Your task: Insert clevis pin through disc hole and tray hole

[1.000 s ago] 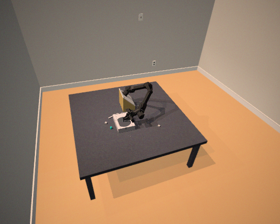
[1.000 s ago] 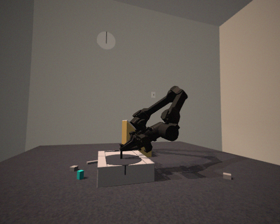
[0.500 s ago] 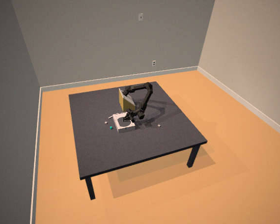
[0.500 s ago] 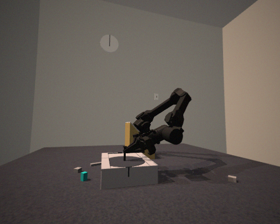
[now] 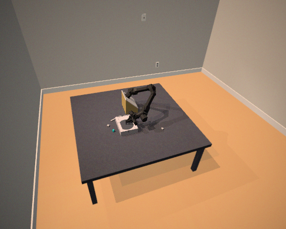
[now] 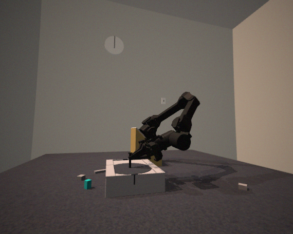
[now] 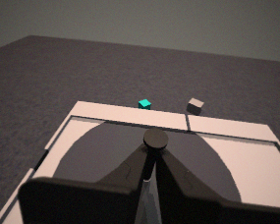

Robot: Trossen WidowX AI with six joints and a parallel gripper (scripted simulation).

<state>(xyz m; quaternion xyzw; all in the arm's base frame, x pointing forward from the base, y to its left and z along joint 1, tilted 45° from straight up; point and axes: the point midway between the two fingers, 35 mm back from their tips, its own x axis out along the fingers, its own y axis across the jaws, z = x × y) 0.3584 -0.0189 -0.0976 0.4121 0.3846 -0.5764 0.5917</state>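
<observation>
The rimmed tray lies 50 mm below my gripper tip, 20 mm behind it and 10 mm to the left of it. Also, from my gripper tip: teal cube (140 mm to the right, 80 mm below, 10 mm ahead); grey disc (30 mm below, 10 mm to the left); clevis pin (10 mm below).
</observation>
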